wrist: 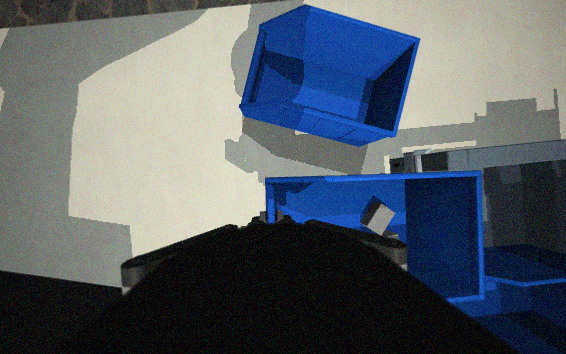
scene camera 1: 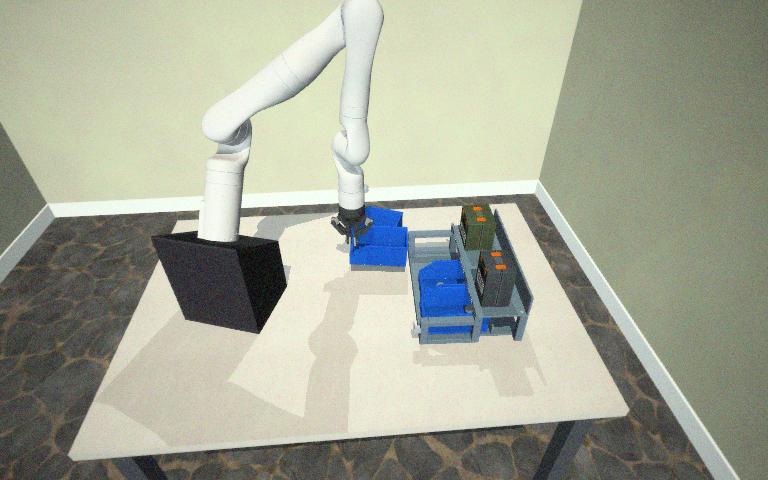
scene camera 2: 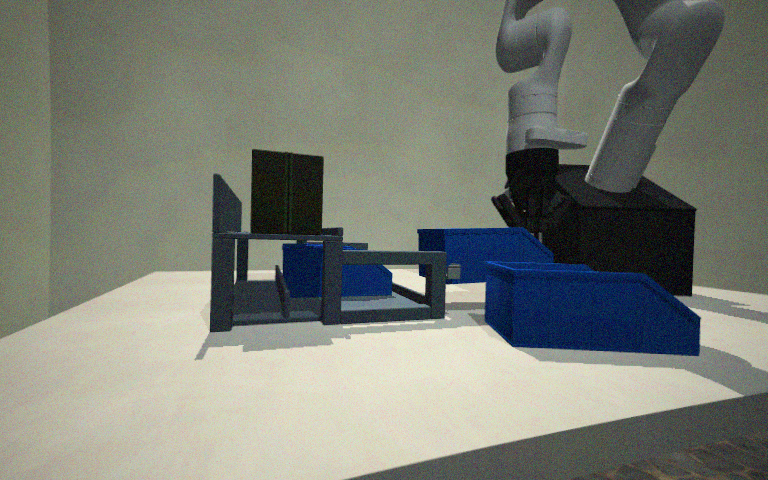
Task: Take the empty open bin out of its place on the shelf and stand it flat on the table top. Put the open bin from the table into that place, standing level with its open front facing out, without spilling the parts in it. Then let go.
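Places are measured from the arm's base along level axes (x ahead, y left, z up), in metres.
Pixels of known places: gripper, between the fingertips: (wrist: 271, 220) (scene camera 1: 352, 244) (scene camera 2: 531, 257); arm's base, origin of its link: (scene camera 1: 219, 238) (scene camera 2: 607, 183).
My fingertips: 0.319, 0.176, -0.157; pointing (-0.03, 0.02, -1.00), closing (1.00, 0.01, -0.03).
Observation:
Ahead of a thing's pixels: the offset from my fingertips to its middle, as dx, dy, dz. "pt": to the spot under its first point.
The blue bin with parts {pt +0.082, -0.058, +0.012} (scene camera 1: 378, 254) (scene camera 2: 481, 254) (wrist: 442, 235) hangs above the table, roughly level. Pale blocks {+0.120, -0.007, -0.024} (wrist: 378, 218) lie in it. My gripper (scene camera 1: 352, 242) (scene camera 2: 534, 233) (wrist: 271, 220) is shut on its low front lip. The bin's back points towards the shelf (scene camera 1: 476, 326) (scene camera 2: 332, 283) (wrist: 520, 152), just outside its front. The empty blue bin {pt +0.098, +0.191, -0.029} (scene camera 1: 386, 216) (scene camera 2: 594, 311) (wrist: 330, 55) stands flat on the table beside the held bin. The shelf's lower bay at the far end in scene camera 1 has no bin. The gripper body hides part of the held bin in the wrist view.
Another blue bin (scene camera 1: 444, 300) (scene camera 2: 339, 274) (wrist: 525, 295) stands in the neighbouring lower bay. An olive box {+0.372, +0.003, +0.074} (scene camera 1: 477, 228) (scene camera 2: 287, 192) and a grey box {+0.386, -0.227, +0.086} (scene camera 1: 494, 280) stand on the shelf's upper board. The shelf's front rail and posts edge the bays. The black robot base (scene camera 1: 218, 283) (scene camera 2: 640, 249) stands opposite.

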